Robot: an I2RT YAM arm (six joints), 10 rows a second.
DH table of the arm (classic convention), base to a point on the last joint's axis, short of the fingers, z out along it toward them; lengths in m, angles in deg. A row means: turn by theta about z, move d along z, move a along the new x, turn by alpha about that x. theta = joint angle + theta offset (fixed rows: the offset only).
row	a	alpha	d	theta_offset
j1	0.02	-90	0.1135	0
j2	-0.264	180	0	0
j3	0.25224	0	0	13.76
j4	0.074	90	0	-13.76
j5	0	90	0	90
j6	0	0	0.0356	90
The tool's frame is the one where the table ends.
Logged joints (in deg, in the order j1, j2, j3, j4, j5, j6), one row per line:
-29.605, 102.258, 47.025, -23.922, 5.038, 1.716
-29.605, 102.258, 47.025, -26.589, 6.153, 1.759
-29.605, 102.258, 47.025, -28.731, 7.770, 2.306
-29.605, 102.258, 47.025, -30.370, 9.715, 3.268
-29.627, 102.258, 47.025, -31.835, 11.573, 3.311
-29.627, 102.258, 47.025, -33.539, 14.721, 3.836
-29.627, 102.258, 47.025, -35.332, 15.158, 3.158
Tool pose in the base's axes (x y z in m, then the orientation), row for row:
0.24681, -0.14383, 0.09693, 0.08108, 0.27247, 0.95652, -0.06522
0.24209, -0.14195, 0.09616, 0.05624, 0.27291, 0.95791, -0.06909
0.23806, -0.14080, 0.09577, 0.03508, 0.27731, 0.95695, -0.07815
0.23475, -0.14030, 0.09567, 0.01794, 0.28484, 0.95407, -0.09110
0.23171, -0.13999, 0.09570, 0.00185, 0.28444, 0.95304, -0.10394
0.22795, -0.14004, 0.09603, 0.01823, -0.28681, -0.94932, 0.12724
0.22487, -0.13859, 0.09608, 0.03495, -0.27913, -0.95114, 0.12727
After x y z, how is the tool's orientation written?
As a quaternion, w x y z.
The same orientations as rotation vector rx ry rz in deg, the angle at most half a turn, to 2 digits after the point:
46.66, 163.82, -11.17
47.44, 166.51, -12.01
48.83, 168.51, -13.76
50.69, 169.80, -16.21
51.14, 171.35, -18.69
-51.04, -168.92, 22.64
-49.16, -167.50, 22.41

